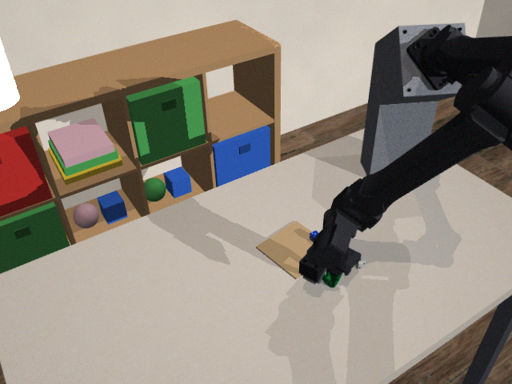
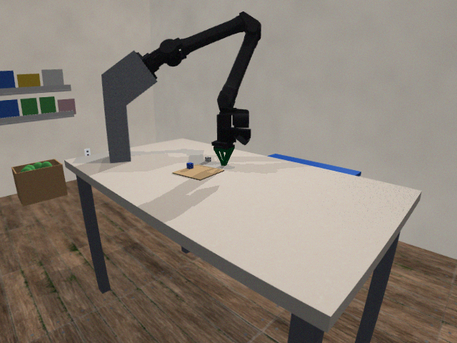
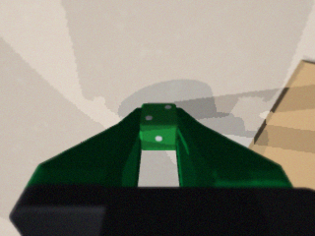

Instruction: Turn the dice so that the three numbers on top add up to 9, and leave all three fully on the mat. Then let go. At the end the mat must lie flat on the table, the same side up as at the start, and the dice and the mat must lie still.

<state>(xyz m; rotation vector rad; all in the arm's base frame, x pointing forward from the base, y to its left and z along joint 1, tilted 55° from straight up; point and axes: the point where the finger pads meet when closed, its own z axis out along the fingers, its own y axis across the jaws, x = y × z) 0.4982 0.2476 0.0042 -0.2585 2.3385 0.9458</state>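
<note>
My gripper is now 14 cm to the left of the tan mat, 1 cm short of it and 1 cm above it. Round my hand: green die right at my hand; then blue die 14 cm to the right, 4 cm behind; then white die 9 cm behind, 2 cm to the right.
</note>
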